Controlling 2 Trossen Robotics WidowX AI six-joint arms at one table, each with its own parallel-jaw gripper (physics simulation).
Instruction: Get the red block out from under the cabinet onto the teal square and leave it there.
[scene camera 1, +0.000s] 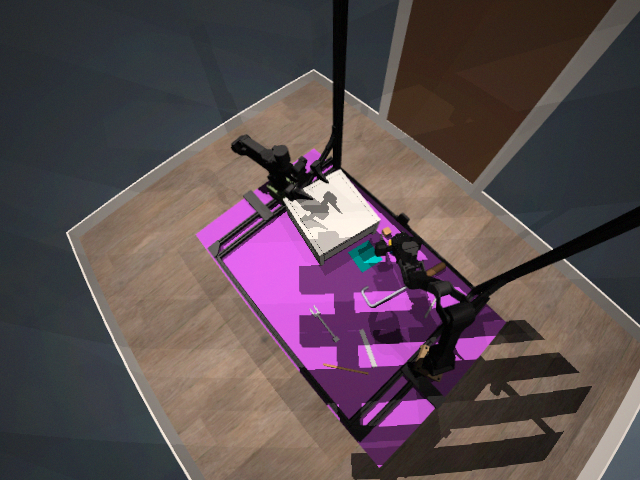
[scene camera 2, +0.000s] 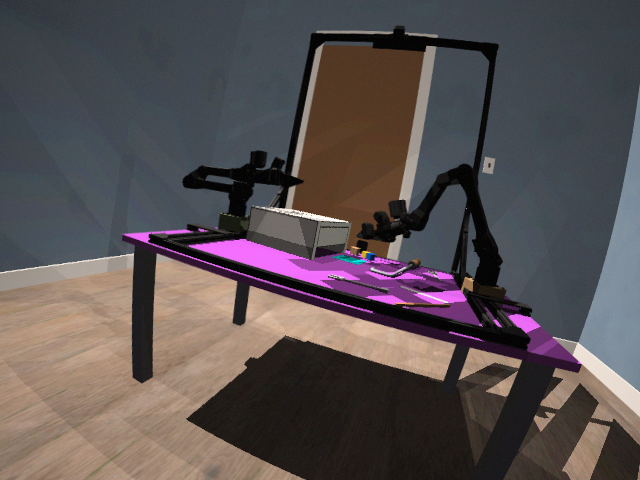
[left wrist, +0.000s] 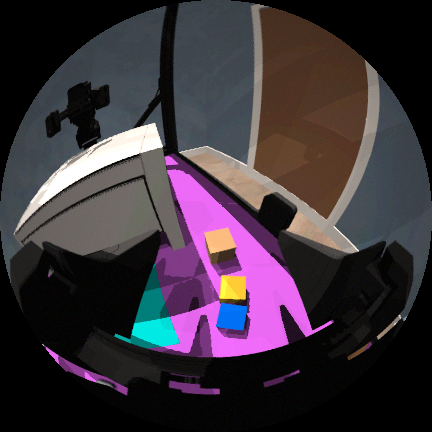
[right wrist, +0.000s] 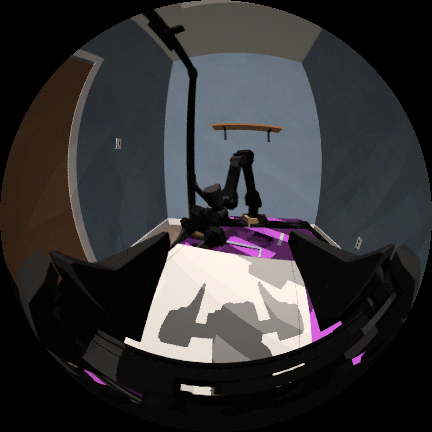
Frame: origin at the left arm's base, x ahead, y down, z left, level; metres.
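Seen in the pictures: left gripper, fingertip midpoint: (scene camera 1: 391, 233) (left wrist: 220, 236); right gripper, fingertip midpoint: (scene camera 1: 320, 191) (scene camera 2: 300, 180) (left wrist: 68, 102) (right wrist: 231, 237); left arm's base, link origin: (scene camera 1: 432, 363) (scene camera 2: 485, 283) (right wrist: 252, 215); right arm's base, link origin: (scene camera 1: 281, 184) (scene camera 2: 236, 215).
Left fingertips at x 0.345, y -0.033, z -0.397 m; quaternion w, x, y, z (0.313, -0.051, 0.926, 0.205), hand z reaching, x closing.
Observation:
Pixels of each thing's middle, then the offset from my left fingertips to it. "*": a spot on its surface instead.
- white cabinet, body centre: (right wrist: 211, 326) (left wrist: 95, 184) (scene camera 2: 300, 230) (scene camera 1: 330, 216) dz +0.041, dx +0.266, dy +0.016 m
- teal square, surface spot: (left wrist: 155, 332) * dz +0.103, dx +0.011, dy +0.084 m
- tan block, body centre: (left wrist: 219, 246) (scene camera 2: 354, 250) (scene camera 1: 386, 232) dz -0.030, dx +0.020, dy +0.069 m
- yellow block, body centre: (left wrist: 231, 289) (scene camera 2: 365, 254) dz +0.008, dx -0.023, dy +0.072 m
- blue block, body centre: (left wrist: 230, 317) (scene camera 2: 370, 256) dz +0.035, dx -0.039, dy +0.072 m
- hooked tool, body centre: (scene camera 2: 398, 265) (right wrist: 216, 243) (scene camera 1: 404, 278) dz +0.133, dx -0.131, dy +0.071 m
- forked tool, body centre: (scene camera 2: 358, 283) (scene camera 1: 324, 323) dz +0.451, dx +0.081, dy +0.081 m
- pale strip, body centre: (scene camera 2: 423, 294) (scene camera 1: 368, 348) dz +0.453, dx -0.113, dy +0.083 m
- thin stick, body centre: (scene camera 2: 424, 305) (scene camera 1: 345, 368) dz +0.562, dx -0.071, dy +0.081 m
The red block does not show in any view; the space under the cabinet is dark or hidden. The white cabinet (scene camera 1: 343, 206) (scene camera 2: 284, 229) (left wrist: 95, 205) (right wrist: 235, 280) stands at the right arm's end of the table. The teal square (scene camera 1: 364, 255) (scene camera 2: 351, 259) (left wrist: 155, 332) lies beside it, partly shadowed, with no block on its visible part. My left gripper (scene camera 1: 387, 248) (scene camera 2: 364, 232) (left wrist: 220, 236) is open and empty, above the table near the teal square and small blocks. My right gripper (scene camera 1: 319, 189) (scene camera 2: 297, 180) is open and empty, above the cabinet's top.
A tan block (scene camera 1: 386, 231) (scene camera 2: 355, 250) (left wrist: 220, 243), yellow block (scene camera 2: 365, 254) (left wrist: 233, 288) and blue block (scene camera 2: 370, 256) (left wrist: 232, 316) lie near the teal square. A hooked tool (scene camera 1: 382, 299) (scene camera 2: 391, 272), forked tool (scene camera 1: 325, 325), pale strip (scene camera 1: 368, 348) and thin stick (scene camera 1: 346, 368) lie farther off.

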